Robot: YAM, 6 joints.
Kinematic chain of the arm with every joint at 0, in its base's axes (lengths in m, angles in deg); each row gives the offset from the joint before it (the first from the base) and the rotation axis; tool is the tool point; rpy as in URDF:
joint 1: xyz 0 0 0.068 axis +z
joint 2: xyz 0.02 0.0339 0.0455 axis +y
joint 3: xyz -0.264 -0.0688 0 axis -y
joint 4: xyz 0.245 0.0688 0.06 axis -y
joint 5: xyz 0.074 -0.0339 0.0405 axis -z
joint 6: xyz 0.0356 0 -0.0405 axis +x
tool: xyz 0 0 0 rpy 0 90 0
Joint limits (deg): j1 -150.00..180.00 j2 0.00..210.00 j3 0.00..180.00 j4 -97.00..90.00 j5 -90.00..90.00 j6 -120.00..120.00
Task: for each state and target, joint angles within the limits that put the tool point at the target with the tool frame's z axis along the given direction. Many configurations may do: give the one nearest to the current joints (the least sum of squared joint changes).
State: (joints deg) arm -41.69 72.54 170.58 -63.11 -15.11 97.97
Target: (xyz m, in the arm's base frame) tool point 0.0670 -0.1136 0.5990 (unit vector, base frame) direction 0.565 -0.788 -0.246
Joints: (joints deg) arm -61.27 84.01 152.64 -82.96 -6.70 97.97
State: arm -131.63 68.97 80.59 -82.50 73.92 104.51
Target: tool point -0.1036 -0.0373 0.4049 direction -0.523 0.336 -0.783
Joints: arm -149.90 58.35 85.18 -96.90 33.58 104.51
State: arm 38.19 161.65 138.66 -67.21 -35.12 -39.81
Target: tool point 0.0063 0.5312 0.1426 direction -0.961 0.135 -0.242
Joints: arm 85.60 154.22 139.24 -60.90 -75.55 -39.81
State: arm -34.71 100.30 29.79 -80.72 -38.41 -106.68
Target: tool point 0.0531 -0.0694 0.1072 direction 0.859 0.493 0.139
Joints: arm -75.48 129.32 18.25 -96.89 -72.76 -106.68
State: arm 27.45 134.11 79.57 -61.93 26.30 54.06
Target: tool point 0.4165 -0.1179 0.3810 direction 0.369 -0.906 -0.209
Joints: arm -11.99 106.65 103.93 -18.12 54.03 54.06
